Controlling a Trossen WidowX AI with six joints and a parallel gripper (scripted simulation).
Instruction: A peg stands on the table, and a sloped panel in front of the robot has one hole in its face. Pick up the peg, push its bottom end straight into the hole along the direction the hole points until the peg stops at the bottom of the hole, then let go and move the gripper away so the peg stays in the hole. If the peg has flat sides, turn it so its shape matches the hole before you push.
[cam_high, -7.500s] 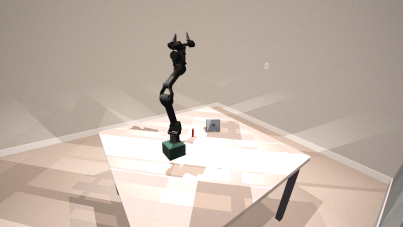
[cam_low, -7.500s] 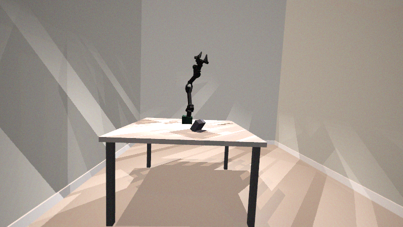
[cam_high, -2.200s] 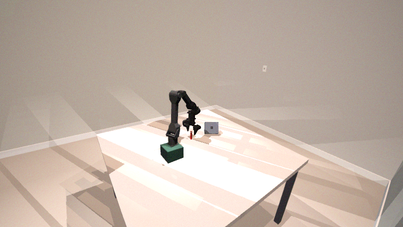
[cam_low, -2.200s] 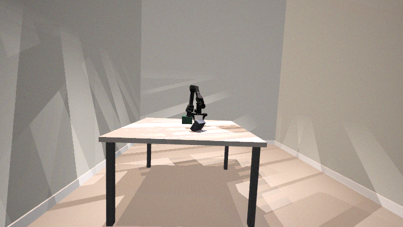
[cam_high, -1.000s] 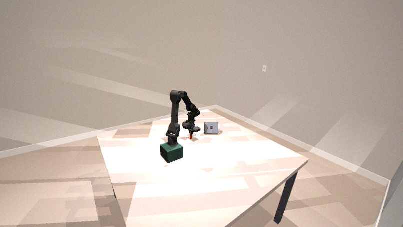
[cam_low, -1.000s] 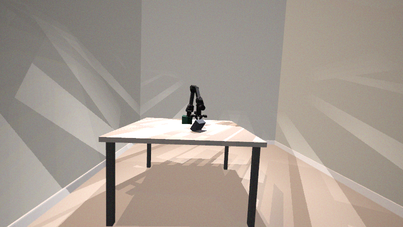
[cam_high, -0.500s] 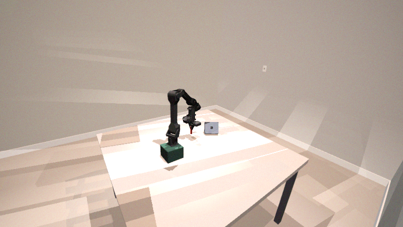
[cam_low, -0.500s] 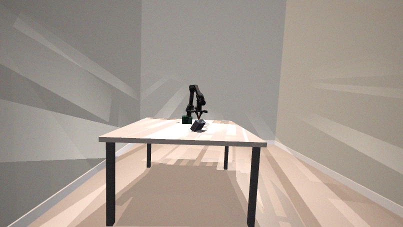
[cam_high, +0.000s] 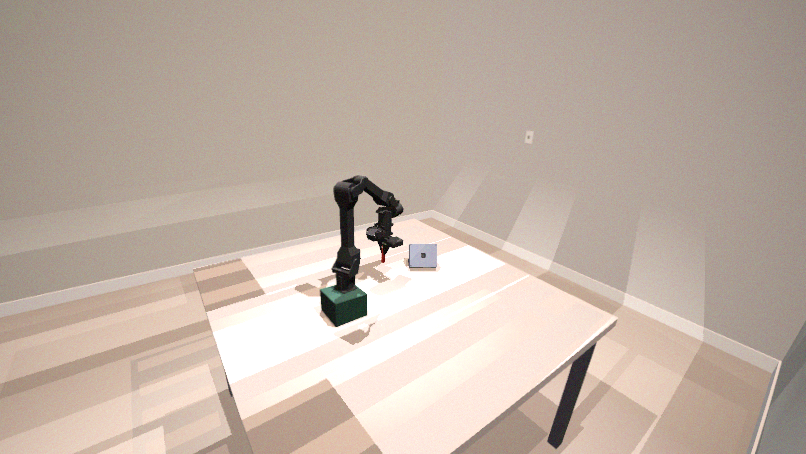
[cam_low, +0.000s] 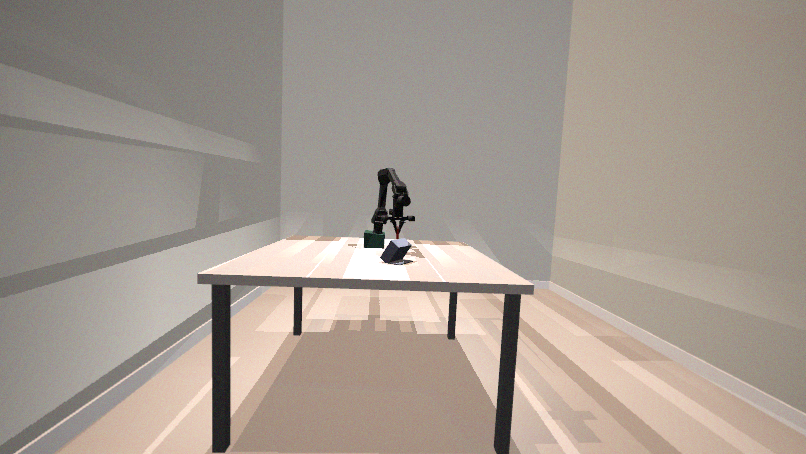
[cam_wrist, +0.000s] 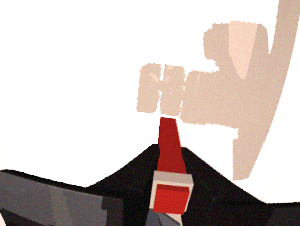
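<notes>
The panel lies 220 mm ahead of my gripper tip, 40 mm to the right of it and 60 mm below it. The rest, counted from my gripper tip: red square peg 20 mm above.
</notes>
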